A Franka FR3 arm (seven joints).
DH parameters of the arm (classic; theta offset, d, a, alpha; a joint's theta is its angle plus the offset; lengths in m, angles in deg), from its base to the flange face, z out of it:
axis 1: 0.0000 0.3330 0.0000 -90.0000
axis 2: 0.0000 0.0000 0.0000 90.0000
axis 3: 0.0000 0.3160 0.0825 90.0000
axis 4: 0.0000 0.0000 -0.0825 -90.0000
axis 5: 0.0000 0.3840 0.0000 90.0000
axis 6: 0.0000 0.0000 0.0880 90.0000
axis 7: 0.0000 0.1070 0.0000 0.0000
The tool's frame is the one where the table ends.
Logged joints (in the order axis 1, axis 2, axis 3, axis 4, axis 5, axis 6, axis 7), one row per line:
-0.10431 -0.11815 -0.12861 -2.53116 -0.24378 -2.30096 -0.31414
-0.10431 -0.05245 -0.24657 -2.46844 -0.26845 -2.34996 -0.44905
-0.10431 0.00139 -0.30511 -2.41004 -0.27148 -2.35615 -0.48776
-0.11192 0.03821 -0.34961 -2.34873 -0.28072 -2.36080 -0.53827
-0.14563 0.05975 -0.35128 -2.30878 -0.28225 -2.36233 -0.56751
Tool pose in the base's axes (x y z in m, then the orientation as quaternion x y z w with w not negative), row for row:
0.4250 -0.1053 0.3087 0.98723 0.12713 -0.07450 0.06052
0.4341 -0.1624 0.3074 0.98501 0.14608 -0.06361 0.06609
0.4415 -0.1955 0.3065 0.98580 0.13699 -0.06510 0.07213
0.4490 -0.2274 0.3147 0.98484 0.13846 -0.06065 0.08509
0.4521 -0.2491 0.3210 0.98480 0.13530 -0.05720 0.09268
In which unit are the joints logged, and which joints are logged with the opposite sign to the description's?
The joints are logged in radians. Opposite sign: axis 6.
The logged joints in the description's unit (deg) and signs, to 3 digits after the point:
-5.977 -6.769 -7.369 -145.025 -13.968 131.835 -17.999
-5.977 -3.005 -14.127 -141.431 -15.381 134.643 -25.729
-5.977 0.080 -17.482 -138.085 -15.555 134.997 -27.947
-6.413 2.189 -20.031 -134.572 -16.084 135.264 -30.841
-8.344 3.423 -20.127 -132.283 -16.172 135.352 -32.516

